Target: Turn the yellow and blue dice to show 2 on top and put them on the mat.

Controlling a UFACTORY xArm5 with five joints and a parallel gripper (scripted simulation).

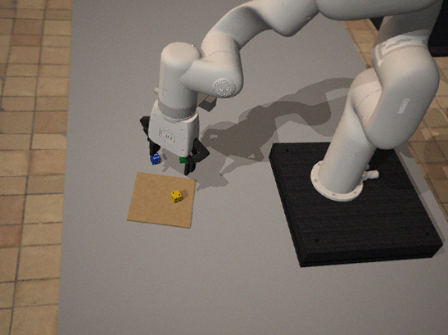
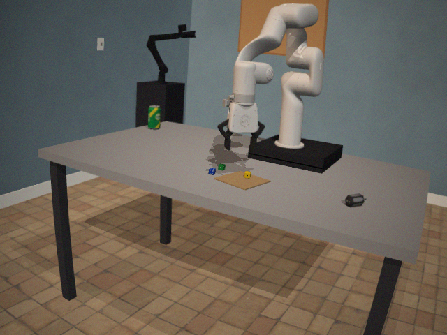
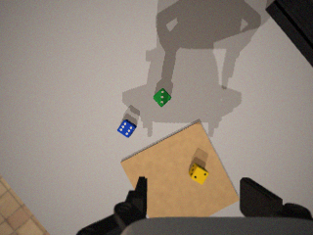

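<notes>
Now: the blue die 20 mm ahead of my hand, 90 mm to the right of it and 100 mm below it. Round my hand: green die: 50 mm behind, 90 mm to the right, 100 mm below; then mat: 20 mm ahead, 30 mm to the left, 110 mm below; then yellow die: 10 mm behind, 30 mm to the left, 100 mm below.
</notes>
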